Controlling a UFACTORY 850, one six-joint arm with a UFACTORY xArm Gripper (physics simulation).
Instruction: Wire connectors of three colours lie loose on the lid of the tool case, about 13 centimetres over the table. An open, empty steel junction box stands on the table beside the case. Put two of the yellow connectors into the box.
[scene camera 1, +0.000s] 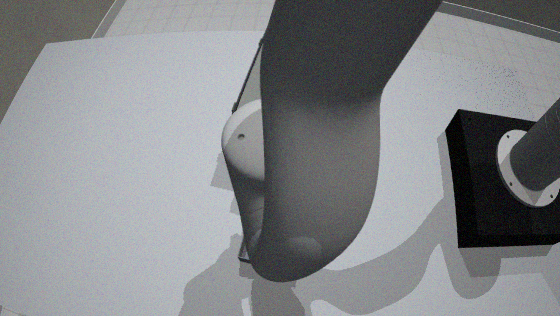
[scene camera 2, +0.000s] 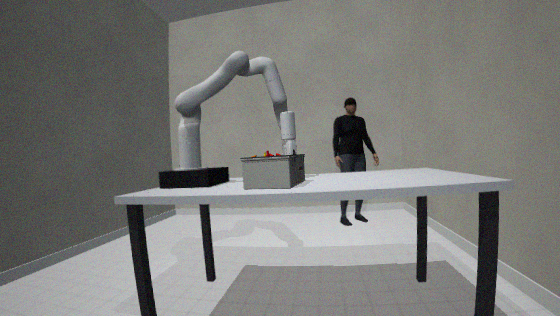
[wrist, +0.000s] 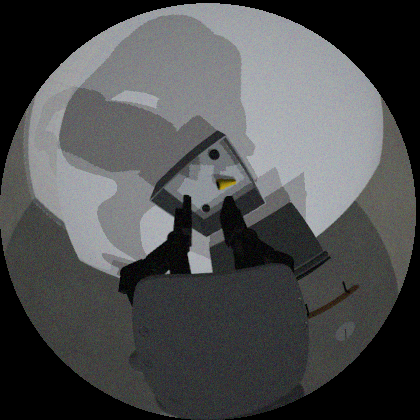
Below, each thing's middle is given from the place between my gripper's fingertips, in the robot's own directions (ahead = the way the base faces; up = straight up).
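There's the tool case (scene camera 2: 285, 171), and counting from my hand it's 2 cm above, then 2 cm ahead and 29 cm to the right.
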